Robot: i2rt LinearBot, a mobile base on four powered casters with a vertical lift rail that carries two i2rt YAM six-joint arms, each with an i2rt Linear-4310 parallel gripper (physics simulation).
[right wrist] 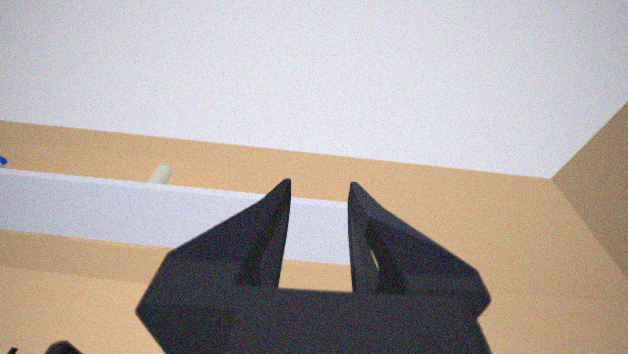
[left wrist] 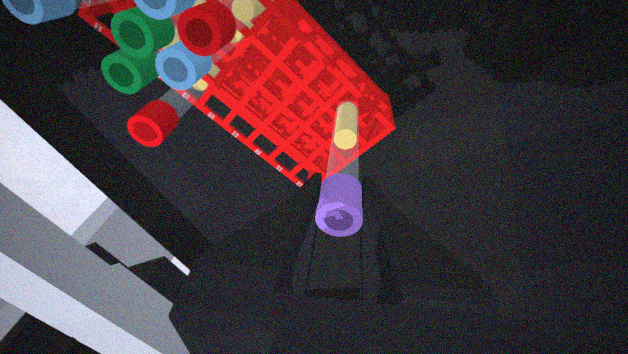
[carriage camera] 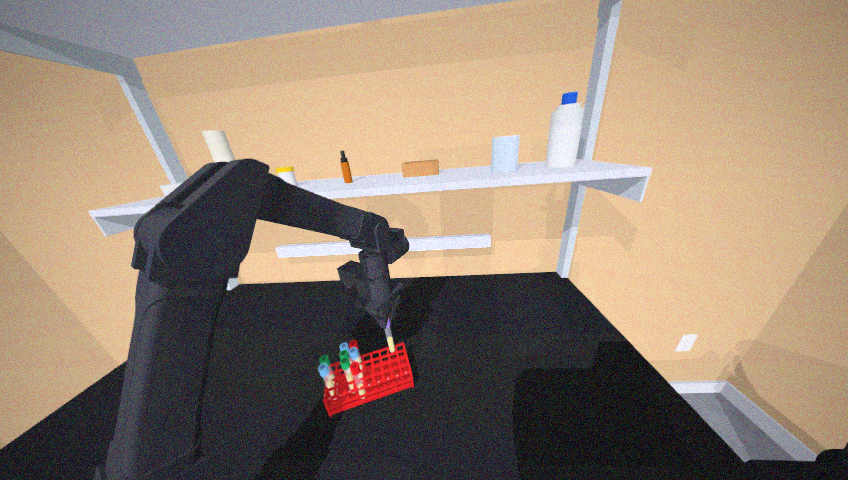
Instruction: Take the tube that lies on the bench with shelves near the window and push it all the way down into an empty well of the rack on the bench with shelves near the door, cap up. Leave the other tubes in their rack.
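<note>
A clear tube with a purple cap (carriage camera: pixel 387 324) (left wrist: pixel 340 206) and pale yellow contents is held cap up, nearly upright, by my left gripper (carriage camera: pixel 386 321). My left gripper is shut on it near the cap. The tube's lower end is at the back right end of the red rack (carriage camera: pixel 370 400) (left wrist: pixel 384 111); whether its tip is inside a well I cannot tell. Several tubes with red, green and blue caps stand in the rack's left part; the wells right of them look empty. My right gripper (right wrist: pixel 320 190) is open and empty, high up facing the wall and a shelf.
The rack stands on the black bench (carriage camera: pixel 452 416). A white wall shelf (carriage camera: pixel 464 181) above the bench carries a white bottle with a blue cap (carriage camera: pixel 564 135), a pale blue container (carriage camera: pixel 505 154), an orange-brown box (carriage camera: pixel 420 168) and an amber bottle (carriage camera: pixel 346 170). A white rail (carriage camera: pixel 452 242) is on the wall below.
</note>
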